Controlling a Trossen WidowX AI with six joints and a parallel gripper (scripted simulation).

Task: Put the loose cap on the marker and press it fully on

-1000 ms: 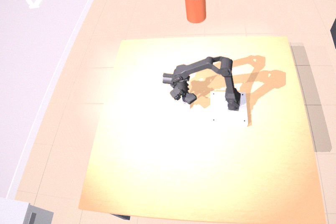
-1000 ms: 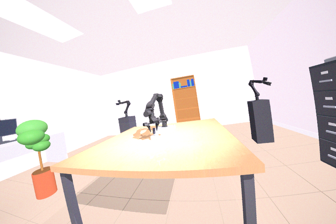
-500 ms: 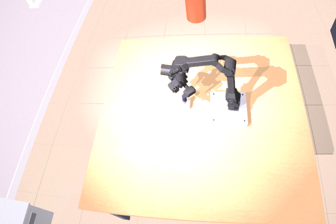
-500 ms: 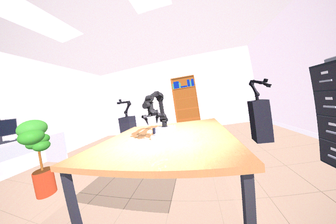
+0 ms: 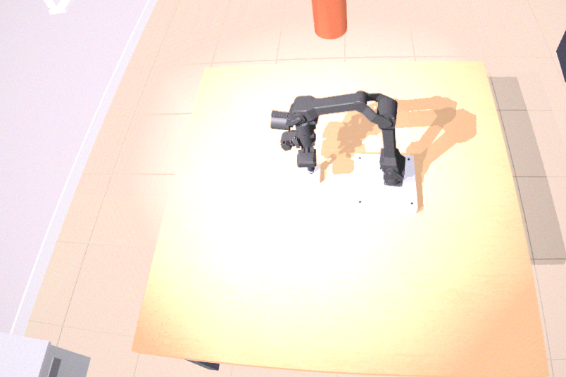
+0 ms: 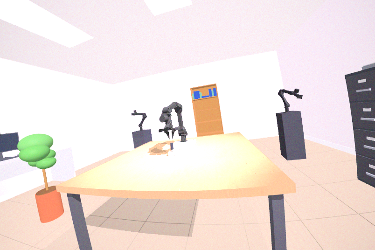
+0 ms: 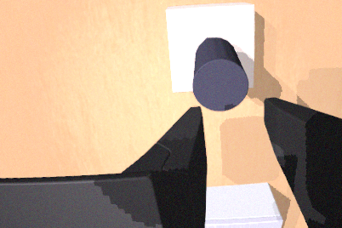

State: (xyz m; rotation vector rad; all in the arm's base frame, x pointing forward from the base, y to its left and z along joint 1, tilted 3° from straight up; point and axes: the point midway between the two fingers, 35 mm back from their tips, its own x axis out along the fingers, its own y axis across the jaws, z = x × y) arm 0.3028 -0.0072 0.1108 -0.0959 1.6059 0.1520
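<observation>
Now: the marker cap 6 cm below my gripper tip.
</observation>
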